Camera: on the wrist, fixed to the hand. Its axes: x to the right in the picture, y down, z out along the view.
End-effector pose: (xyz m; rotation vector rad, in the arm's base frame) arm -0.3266 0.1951 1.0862 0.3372 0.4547 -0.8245
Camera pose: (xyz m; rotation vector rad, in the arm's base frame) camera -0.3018 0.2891 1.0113 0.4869 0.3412 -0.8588
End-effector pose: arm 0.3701 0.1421 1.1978 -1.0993 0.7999 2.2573
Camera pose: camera 0.3798 0.0225 1.1722 -0.9652 0.9735 2.1648
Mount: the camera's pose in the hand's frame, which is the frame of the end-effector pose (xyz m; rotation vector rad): -0.0057 0.0703 -0.1004 0.1781 -0.0407 0.0140
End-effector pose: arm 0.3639 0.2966 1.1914 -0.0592 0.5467 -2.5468
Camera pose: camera 0.3884 0.2819 1.0721 -0.0430 0.3020 -2.5634
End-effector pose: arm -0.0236 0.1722 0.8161 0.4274 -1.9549 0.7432
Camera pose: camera 0.0056 0.2911 0.8236 0.5402 -1.9384 0.9283
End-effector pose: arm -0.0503 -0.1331 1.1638 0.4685 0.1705 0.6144
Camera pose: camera -0.1202 -0.0488 1.1084 0.6543 0.1842 0.6055
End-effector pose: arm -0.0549 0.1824 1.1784 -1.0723 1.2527 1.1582
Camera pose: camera -0.1369 0.0912 1.1820 -0.9050 1.3070 1.0525
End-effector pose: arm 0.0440 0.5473 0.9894 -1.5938 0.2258 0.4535
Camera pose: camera 0.0250 0.4416 0.9300 -1.4084 0.2399 0.4634
